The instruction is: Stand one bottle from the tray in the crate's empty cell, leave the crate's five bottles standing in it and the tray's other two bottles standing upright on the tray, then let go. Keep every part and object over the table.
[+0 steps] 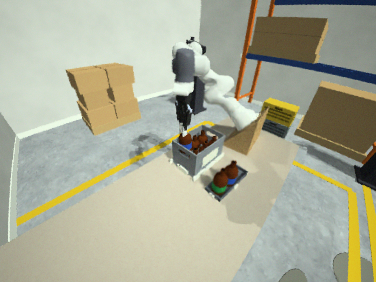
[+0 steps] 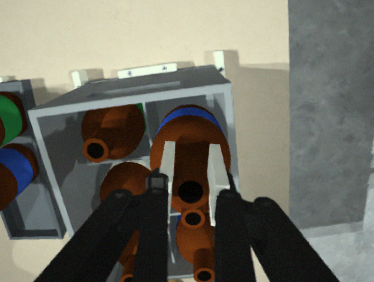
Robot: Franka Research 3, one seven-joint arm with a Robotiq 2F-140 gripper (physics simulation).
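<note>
My gripper (image 1: 184, 132) (image 2: 191, 158) is shut on the neck of a brown bottle with a blue label (image 1: 185, 139) (image 2: 192, 131). The bottle is about upright, with its lower part inside a corner cell of the grey crate (image 1: 185, 161) (image 2: 132, 96); its base is hidden. Several other brown bottles stand in the crate, among them one bottle (image 1: 203, 136) at the back and one green-labelled bottle (image 2: 117, 125) in the cell beside. The dark tray (image 1: 241, 176) (image 2: 37, 234) holds a green-labelled bottle (image 1: 220, 183) (image 2: 11, 117) and a blue-labelled bottle (image 1: 232, 172) (image 2: 19, 171), both upright.
The crate and tray are on a beige table (image 1: 145, 215) (image 2: 150, 30). The table's edge runs close beyond the crate's corner cell. A brown slanted panel (image 1: 247, 137) stands behind the crate, near the arm's base. Stacked cartons (image 1: 105, 97) and a yellow crate (image 1: 281, 111) stand beyond the table.
</note>
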